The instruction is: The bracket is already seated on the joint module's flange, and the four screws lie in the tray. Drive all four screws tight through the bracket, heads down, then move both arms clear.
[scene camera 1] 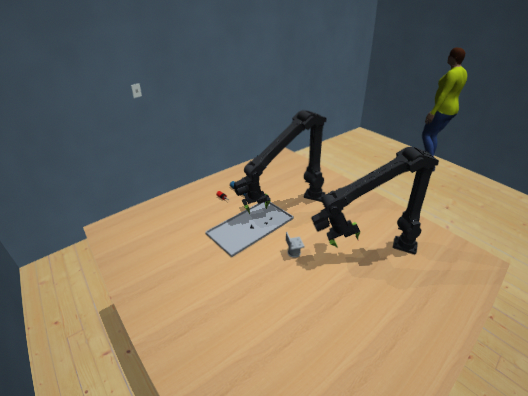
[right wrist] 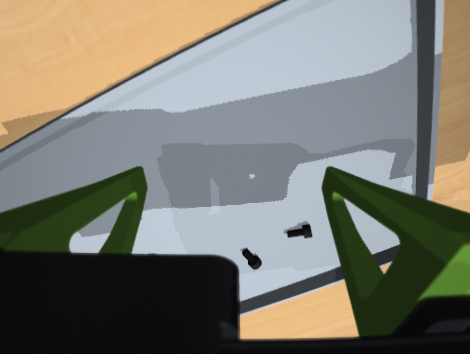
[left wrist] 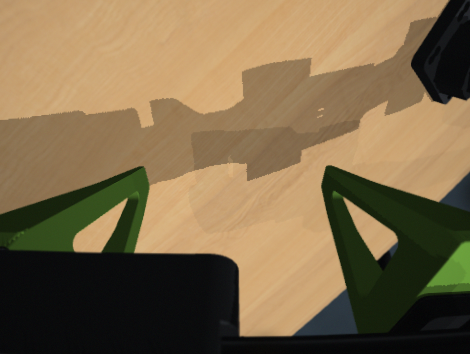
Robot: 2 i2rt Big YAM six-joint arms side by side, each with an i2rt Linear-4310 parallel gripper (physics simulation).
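Seen in the pictures: left gripper, between the fingertips: [scene camera 1: 347, 243] [left wrist: 235, 176]; right gripper, between the fingertips: [scene camera 1: 257, 210] [right wrist: 234, 176]; left arm's base, origin of its link: [scene camera 1: 404, 246] [left wrist: 444, 54]; right arm's base, origin of its link: [scene camera 1: 314, 196].
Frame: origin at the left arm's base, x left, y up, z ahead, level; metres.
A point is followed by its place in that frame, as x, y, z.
The grey bracket [scene camera 1: 297, 243] @(-0.482, 0.066, 0.286) sits on the joint module [scene camera 1: 294, 252] @(-0.483, 0.032, 0.312), right of the tray [scene camera 1: 225, 241] @(-0.820, 0.004, 0.374) [right wrist: 426, 100] @(-0.733, 0.011, 0.006). No screws can be made out in the bracket at this size. In the scene view, a dark screw mark [scene camera 1: 252, 226] @(-0.760, 0.002, 0.211) lies mid-tray, possibly more than one screw, with two more, a screw [scene camera 1: 266, 223] @(-0.701, 0.011, 0.166) and a screw [scene camera 1: 271, 218] @(-0.697, 0.010, 0.115), farther right. In the right wrist view, a black screw [right wrist: 300, 231] @(-0.702, 0.010, 0.115) and another screw [right wrist: 252, 259] @(-0.707, 0.011, 0.159) lie flat. My right gripper [scene camera 1: 257, 207] @(-0.784, 0.025, 0.108) [right wrist: 234, 176] @(-0.784, 0.025, 0.108) is open and empty above the tray. My left gripper [scene camera 1: 346, 241] @(-0.272, 0.080, 0.197) [left wrist: 235, 176] @(-0.272, 0.080, 0.197) is open and empty above the table, right of the bracket.
A red-handled tool [scene camera 1: 221, 195] @(-1.041, 0.029, 0.081) lies on the table [scene camera 1: 225, 310] @(-0.607, 0.000, 0.701) behind the tray. A blue object [scene camera 1: 233, 184] @(-1.038, 0.035, -0.047) lies beside it, partly hidden by the right arm. A person in a yellow top [scene camera 1: 450, 90] stands beyond the table at the back right.
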